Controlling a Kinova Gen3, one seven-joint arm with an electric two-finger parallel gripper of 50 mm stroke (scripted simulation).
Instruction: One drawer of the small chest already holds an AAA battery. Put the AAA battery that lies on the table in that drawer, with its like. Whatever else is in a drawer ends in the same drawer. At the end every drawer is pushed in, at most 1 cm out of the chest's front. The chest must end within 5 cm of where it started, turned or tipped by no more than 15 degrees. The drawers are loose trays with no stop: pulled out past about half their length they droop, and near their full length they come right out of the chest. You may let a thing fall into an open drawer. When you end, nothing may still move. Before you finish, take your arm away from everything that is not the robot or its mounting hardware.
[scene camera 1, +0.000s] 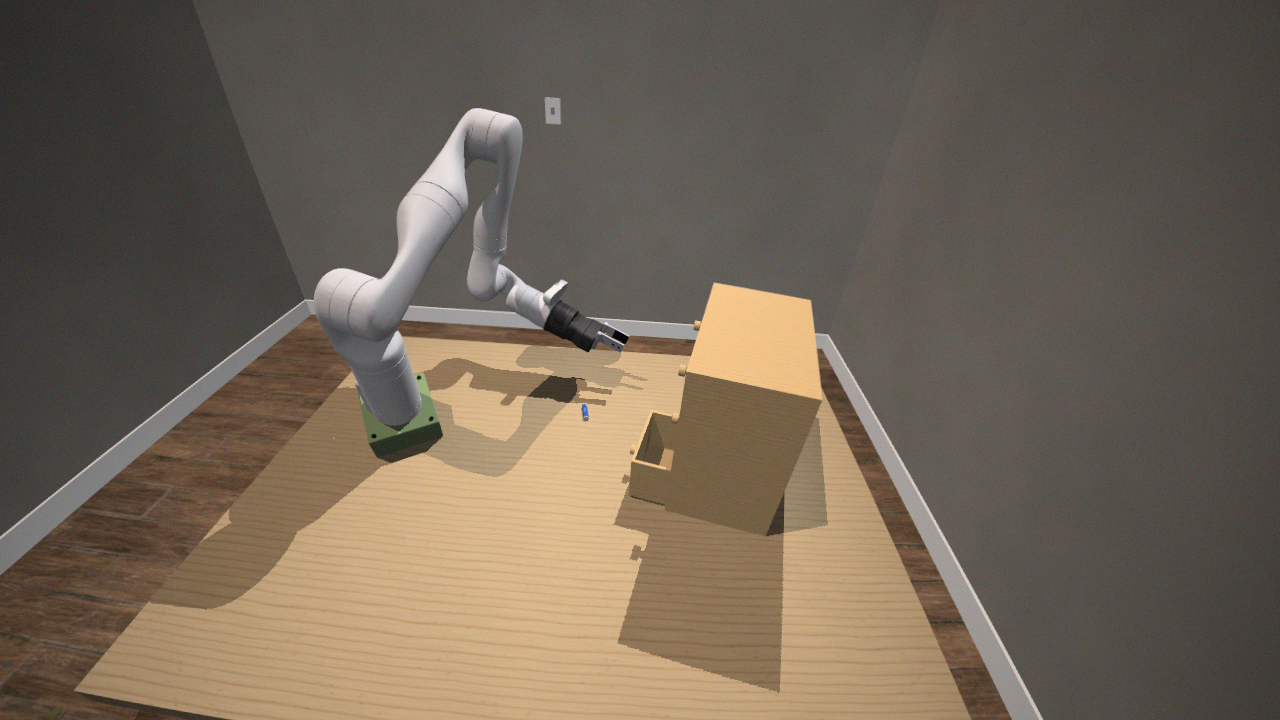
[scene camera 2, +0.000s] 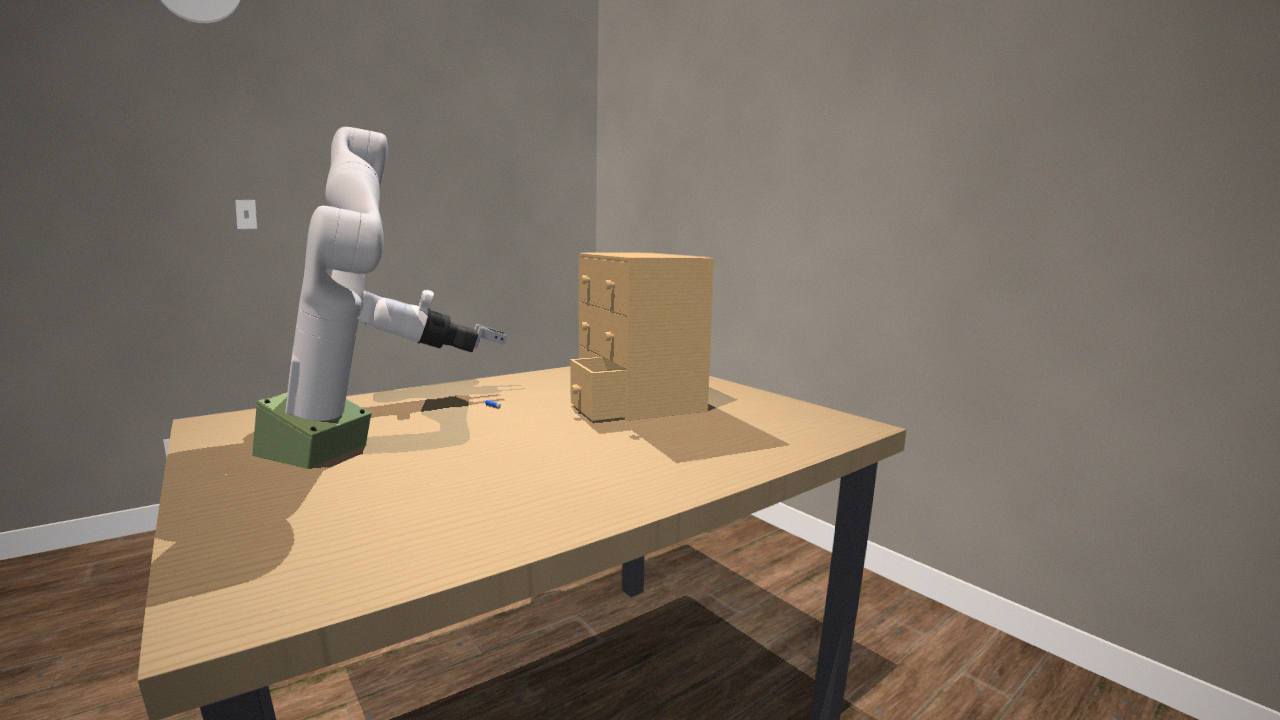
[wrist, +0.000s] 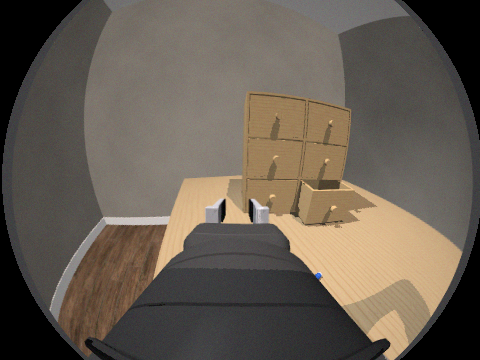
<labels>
gripper: scene camera 1; scene camera 2 503, 338; wrist
same spot on gripper: (scene camera 1: 615, 333) = (wrist: 223, 209)
</labels>
